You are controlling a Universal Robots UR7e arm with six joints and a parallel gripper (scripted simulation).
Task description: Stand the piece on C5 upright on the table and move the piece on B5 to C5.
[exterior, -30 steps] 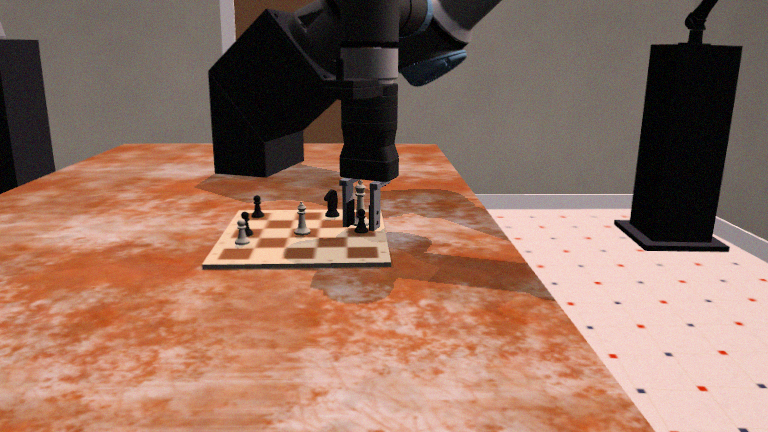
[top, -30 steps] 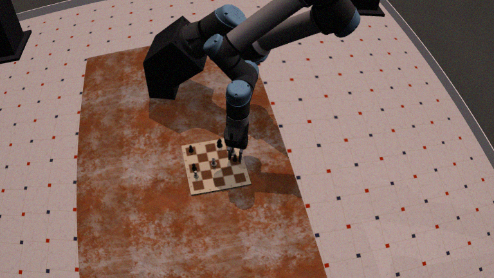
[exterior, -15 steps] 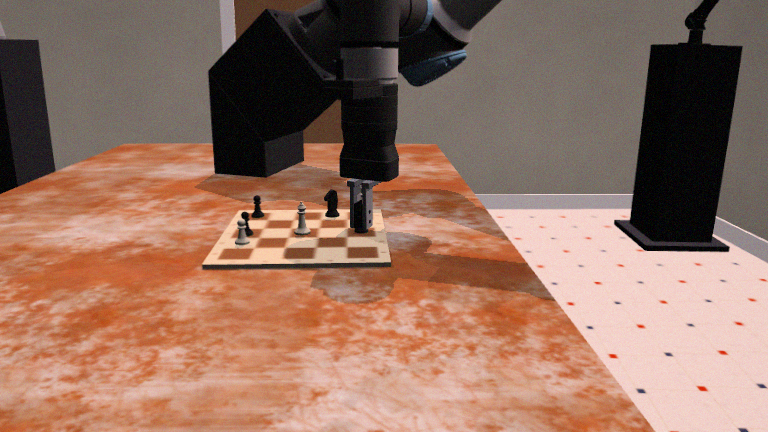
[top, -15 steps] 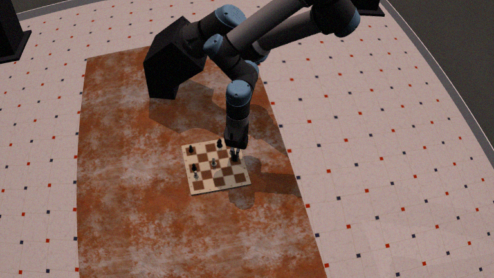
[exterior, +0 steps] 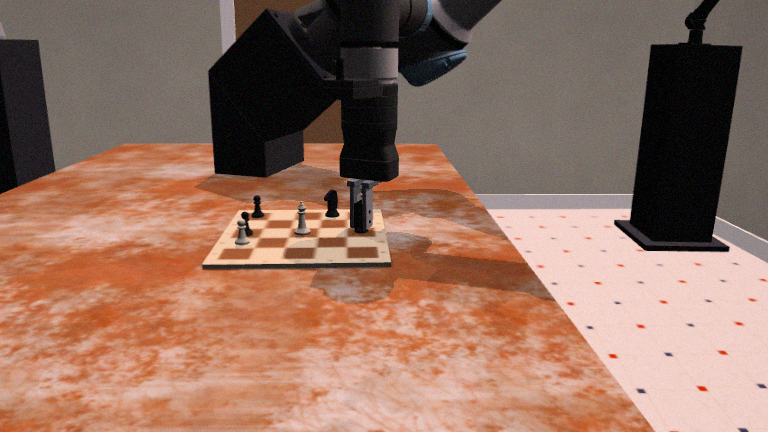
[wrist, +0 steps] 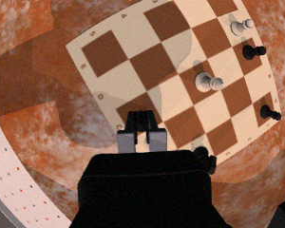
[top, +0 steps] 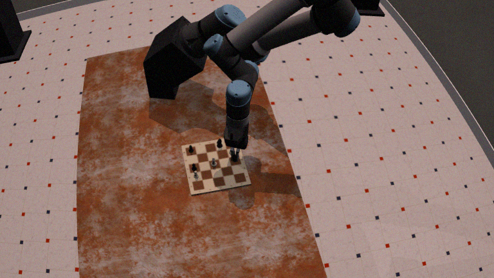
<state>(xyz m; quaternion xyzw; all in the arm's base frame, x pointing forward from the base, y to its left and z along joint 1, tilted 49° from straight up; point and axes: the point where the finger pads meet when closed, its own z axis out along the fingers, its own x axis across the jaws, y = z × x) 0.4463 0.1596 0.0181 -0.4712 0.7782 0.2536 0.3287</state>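
Now: the white queen 3 cm behind my hand and 1 cm above it. The rest, counted from my hand: black knight (7 cm behind, 5 cm to the right, 1 cm below); then chessboard (8 cm to the right, 3 cm below, 1 cm ahead); then white bishop (8 cm to the right, 1 cm ahead).
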